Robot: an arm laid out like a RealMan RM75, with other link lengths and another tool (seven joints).
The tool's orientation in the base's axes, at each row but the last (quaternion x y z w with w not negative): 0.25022, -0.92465, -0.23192, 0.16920; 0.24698, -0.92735, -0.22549, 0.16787; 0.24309, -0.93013, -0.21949, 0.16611; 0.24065, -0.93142, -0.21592, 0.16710; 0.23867, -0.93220, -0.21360, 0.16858; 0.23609, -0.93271, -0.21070, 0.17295
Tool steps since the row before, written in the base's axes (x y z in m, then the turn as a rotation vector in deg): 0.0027, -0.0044, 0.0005, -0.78, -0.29, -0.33; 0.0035, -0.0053, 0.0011, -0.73, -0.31, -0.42; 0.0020, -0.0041, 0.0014, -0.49, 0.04, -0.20; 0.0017, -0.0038, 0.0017, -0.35, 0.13, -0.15; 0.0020, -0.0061, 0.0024, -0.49, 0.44, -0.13; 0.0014, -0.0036, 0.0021, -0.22, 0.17, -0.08
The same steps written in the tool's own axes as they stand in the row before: 0.0003, -0.0042, -0.0031, 0.73, -0.09, 0.51; 0.0002, -0.0049, -0.0042, 0.68, -0.17, 0.56; 0.0008, -0.0033, -0.0034, 0.34, 0.12, 0.39; 0.0009, -0.0028, -0.0034, 0.19, 0.16, 0.31; 0.0020, -0.0044, -0.0048, 0.15, 0.47, 0.45; 0.0012, -0.0024, -0.0035, 0.08, 0.18, 0.21
